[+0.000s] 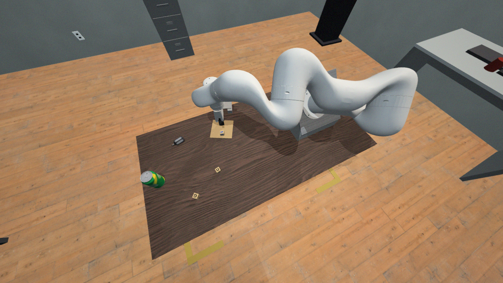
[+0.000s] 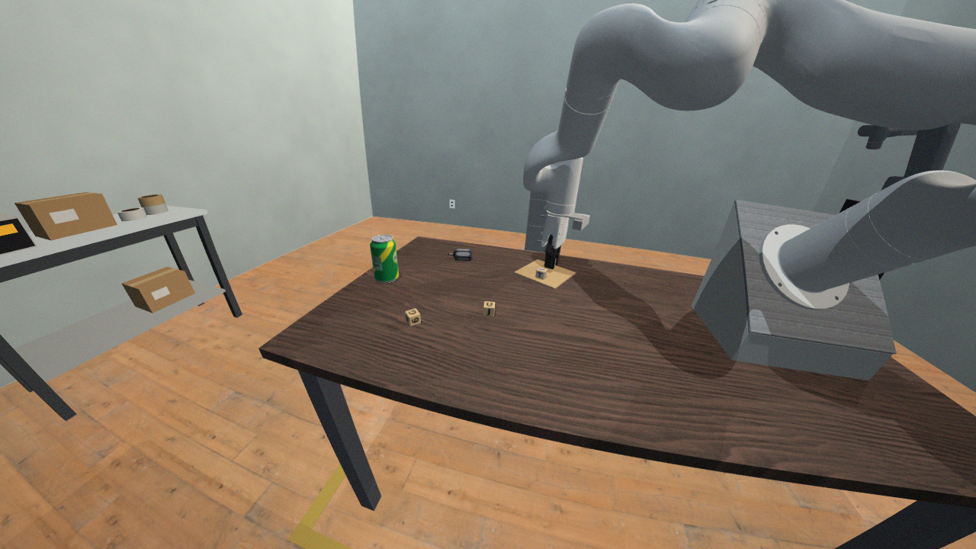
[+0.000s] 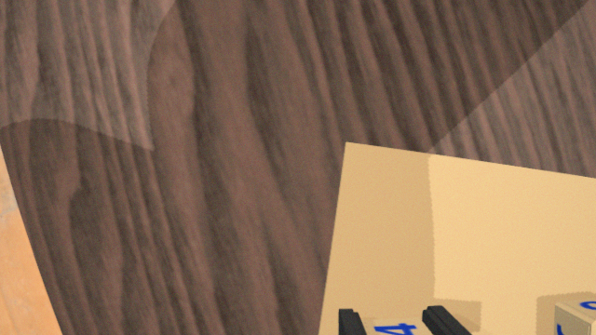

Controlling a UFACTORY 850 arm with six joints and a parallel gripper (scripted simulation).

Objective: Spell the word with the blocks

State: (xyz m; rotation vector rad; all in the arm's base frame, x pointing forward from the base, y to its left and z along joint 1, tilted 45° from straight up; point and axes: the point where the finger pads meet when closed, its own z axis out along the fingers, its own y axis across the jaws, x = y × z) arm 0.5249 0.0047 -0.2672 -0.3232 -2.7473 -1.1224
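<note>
Now: hand 1 cm above the n block. From my hand the other things lie so: s block: 8 cm to the left, 2 cm ahead, 1 cm below; then tan mat: 4 cm to the left, 3 cm below, 1 cm ahead; then dark object: 29 cm ahead, 5 cm to the left, 1 cm below.
</note>
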